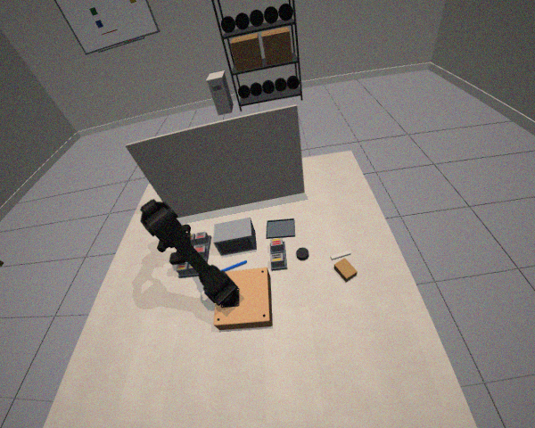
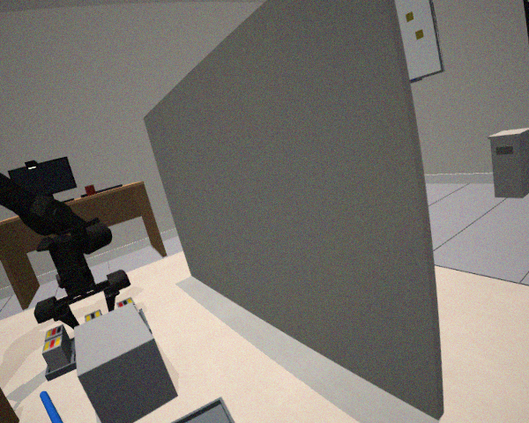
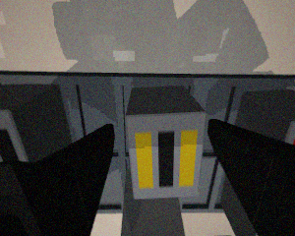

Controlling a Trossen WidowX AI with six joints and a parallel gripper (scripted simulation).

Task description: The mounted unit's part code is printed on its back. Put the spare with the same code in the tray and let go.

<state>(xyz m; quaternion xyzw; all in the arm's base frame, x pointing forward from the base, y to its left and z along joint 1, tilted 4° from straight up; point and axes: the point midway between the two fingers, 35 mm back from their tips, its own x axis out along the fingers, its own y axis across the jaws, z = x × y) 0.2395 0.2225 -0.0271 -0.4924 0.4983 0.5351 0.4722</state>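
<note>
Now: the grey spare block 2 cm above my gripper tip. From my gripper tip the other things lie so: blue pen: 8 cm behind, 20 cm to the right, 1 cm below; then tall grey panel: 28 cm ahead, 21 cm to the right, 21 cm above; then grey mounted unit: 4 cm ahead, 21 cm to the right, 3 cm above.
</note>
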